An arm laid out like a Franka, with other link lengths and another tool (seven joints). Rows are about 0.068 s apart.
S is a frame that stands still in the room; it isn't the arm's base.
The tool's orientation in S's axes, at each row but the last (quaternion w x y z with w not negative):
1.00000 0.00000 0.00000 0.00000
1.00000 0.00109 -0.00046 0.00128
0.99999 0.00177 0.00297 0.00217
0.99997 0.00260 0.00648 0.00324
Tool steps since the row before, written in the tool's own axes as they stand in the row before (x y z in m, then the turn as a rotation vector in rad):
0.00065 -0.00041 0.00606 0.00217 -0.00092 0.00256
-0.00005 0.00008 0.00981 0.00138 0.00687 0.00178
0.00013 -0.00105 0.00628 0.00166 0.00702 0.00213
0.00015 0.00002 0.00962 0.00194 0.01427 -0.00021
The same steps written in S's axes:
0.00065 -0.00041 0.00606 0.00217 -0.00092 0.00256
-0.00006 0.00006 0.00981 0.00136 0.00687 0.00180
0.00017 -0.00107 0.00628 0.00164 0.00702 0.00215
0.00027 -0.00003 0.00962 0.00185 0.01428 -0.00016

